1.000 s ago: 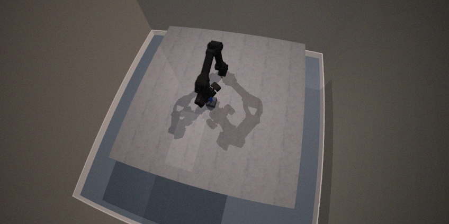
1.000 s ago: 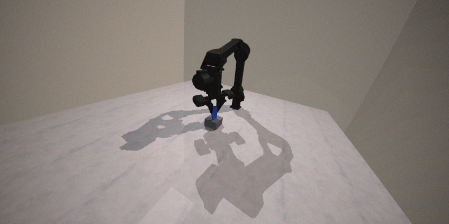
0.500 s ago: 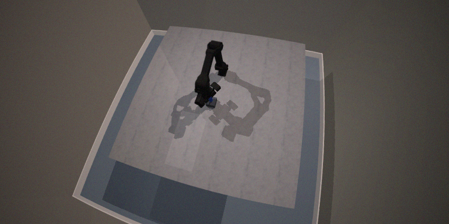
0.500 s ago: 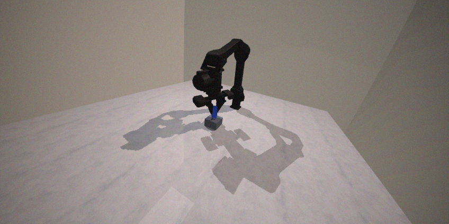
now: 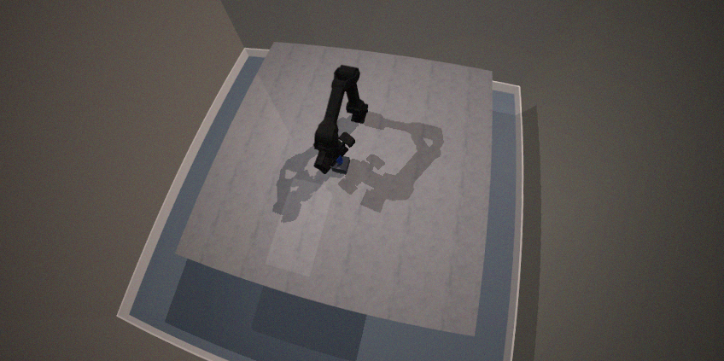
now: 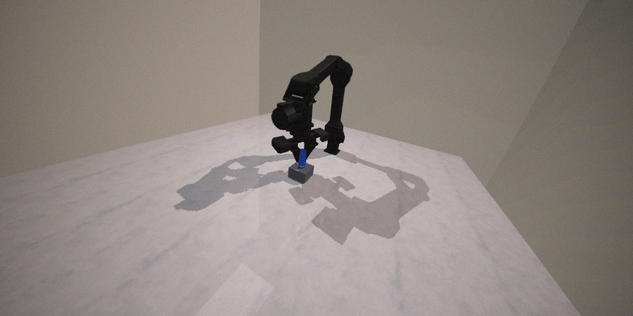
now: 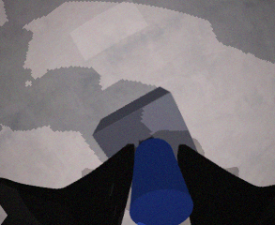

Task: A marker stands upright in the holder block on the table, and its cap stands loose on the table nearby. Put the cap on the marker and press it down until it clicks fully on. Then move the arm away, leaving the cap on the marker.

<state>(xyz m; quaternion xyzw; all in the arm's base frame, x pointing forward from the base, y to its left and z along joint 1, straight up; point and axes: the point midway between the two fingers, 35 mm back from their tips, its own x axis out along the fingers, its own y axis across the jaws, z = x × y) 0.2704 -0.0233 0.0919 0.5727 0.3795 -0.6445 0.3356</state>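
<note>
My gripper tip is 1 cm to the right of the thin pale ring, 1 cm short of it and 1 cm above it. The rest, counted from my gripper tip: grey holder block: 4 cm below, 1 cm to the left, 1 cm ahead; blue cap: 2 cm above, 1 cm to the left, 1 cm ahead.
</note>
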